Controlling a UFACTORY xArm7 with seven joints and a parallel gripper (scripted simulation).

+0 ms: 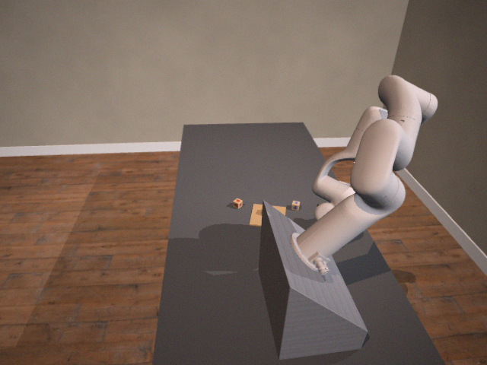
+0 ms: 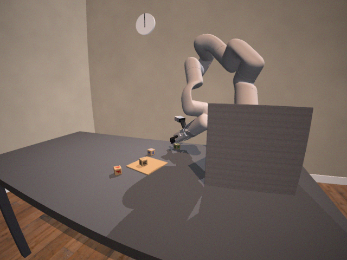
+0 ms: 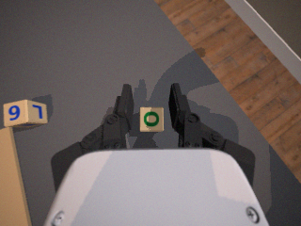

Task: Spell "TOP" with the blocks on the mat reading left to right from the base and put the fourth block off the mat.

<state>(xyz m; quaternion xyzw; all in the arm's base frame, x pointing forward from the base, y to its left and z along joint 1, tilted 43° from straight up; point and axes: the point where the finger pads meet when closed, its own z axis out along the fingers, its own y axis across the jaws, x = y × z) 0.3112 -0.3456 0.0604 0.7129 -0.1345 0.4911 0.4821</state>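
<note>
The tan mat lies 26 cm to the left of my hand, 9 cm ahead of it and 5 cm below it. Round my hand: blue-lettered block 13 cm to the left, 11 cm ahead, 4 cm below.
</note>
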